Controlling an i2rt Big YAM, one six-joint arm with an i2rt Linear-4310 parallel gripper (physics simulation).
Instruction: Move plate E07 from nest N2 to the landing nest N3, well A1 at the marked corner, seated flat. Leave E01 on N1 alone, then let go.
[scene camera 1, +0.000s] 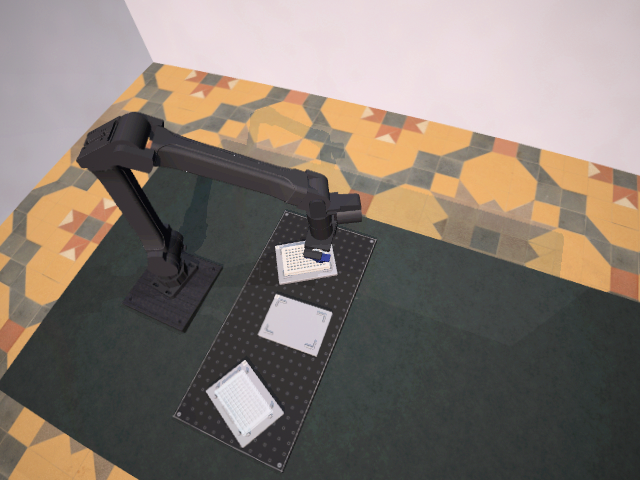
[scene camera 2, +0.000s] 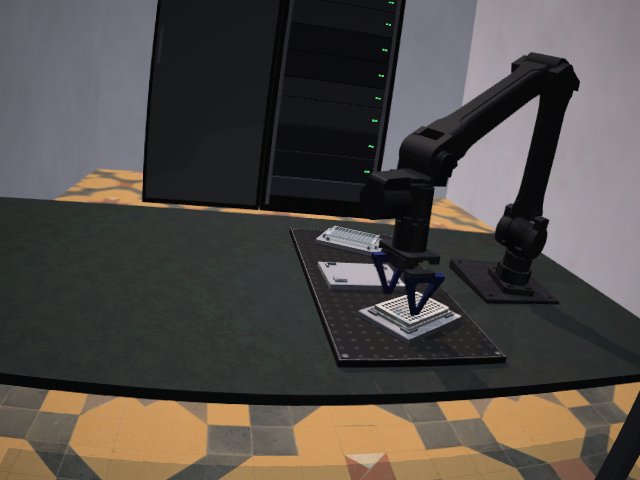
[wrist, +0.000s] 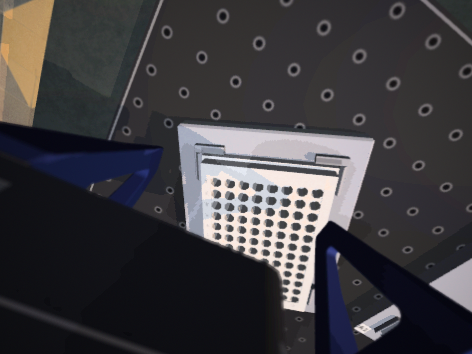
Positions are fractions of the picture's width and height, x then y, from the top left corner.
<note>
My gripper (scene camera 2: 0.63, 0.63) is open and holds nothing. I also see a nest (wrist: 0.81, 0.89).
My gripper is seen too in scene camera 1 (scene camera 1: 0.51, 0.51) and in the wrist view (wrist: 0.52, 0.55).
</note>
